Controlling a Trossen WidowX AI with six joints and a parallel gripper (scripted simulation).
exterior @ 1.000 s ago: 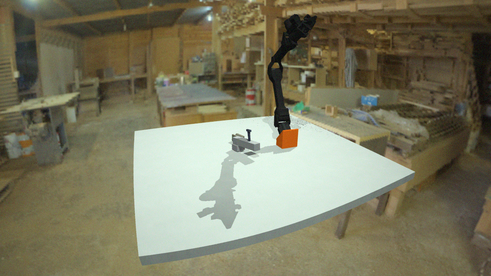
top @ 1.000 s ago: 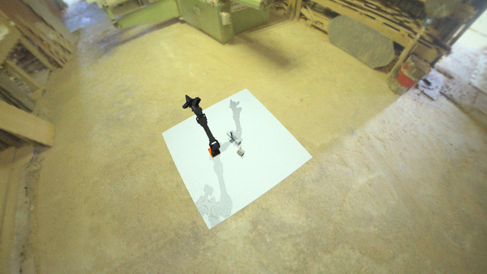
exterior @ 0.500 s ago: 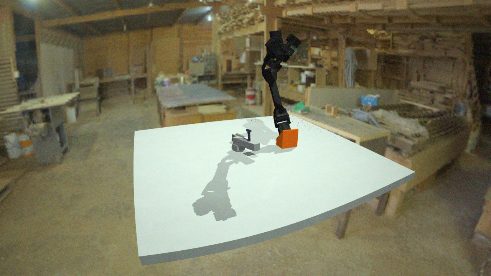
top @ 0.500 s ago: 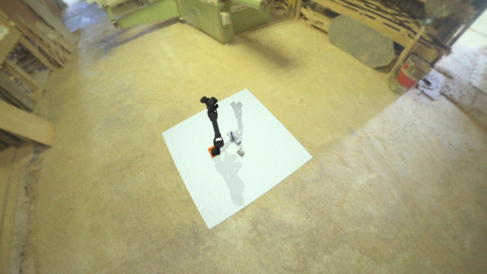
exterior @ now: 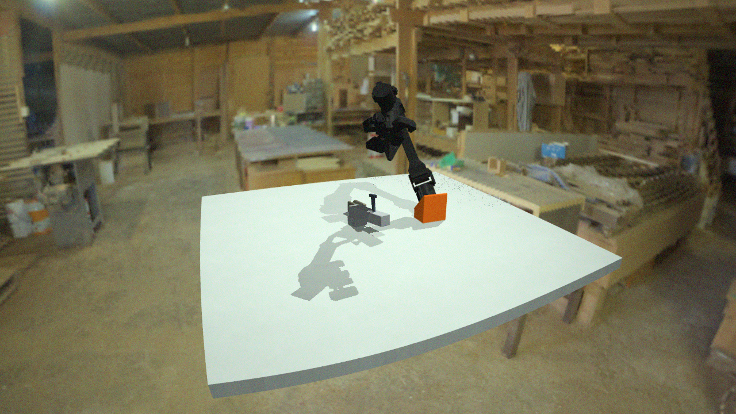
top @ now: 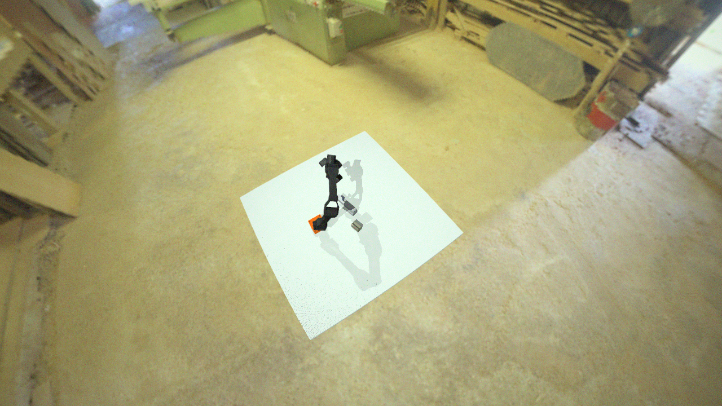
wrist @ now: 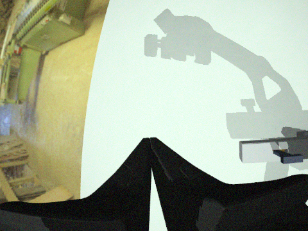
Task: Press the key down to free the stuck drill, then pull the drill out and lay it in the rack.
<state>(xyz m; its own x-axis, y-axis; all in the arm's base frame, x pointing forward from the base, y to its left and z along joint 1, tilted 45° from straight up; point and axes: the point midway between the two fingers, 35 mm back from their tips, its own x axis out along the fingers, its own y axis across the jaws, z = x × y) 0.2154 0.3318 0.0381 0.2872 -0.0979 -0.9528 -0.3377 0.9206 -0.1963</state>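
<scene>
Now: the dark blue key 15 cm to the right of my gripper tip and 18 cm below it. Also, from my gripper tip: grey block 1 cm ahead, 18 cm to the right, 23 cm below; then tan stepped rack 36 cm to the right, 26 cm below; then drill 2 cm ahead, 19 cm to the right, 22 cm below.
</scene>
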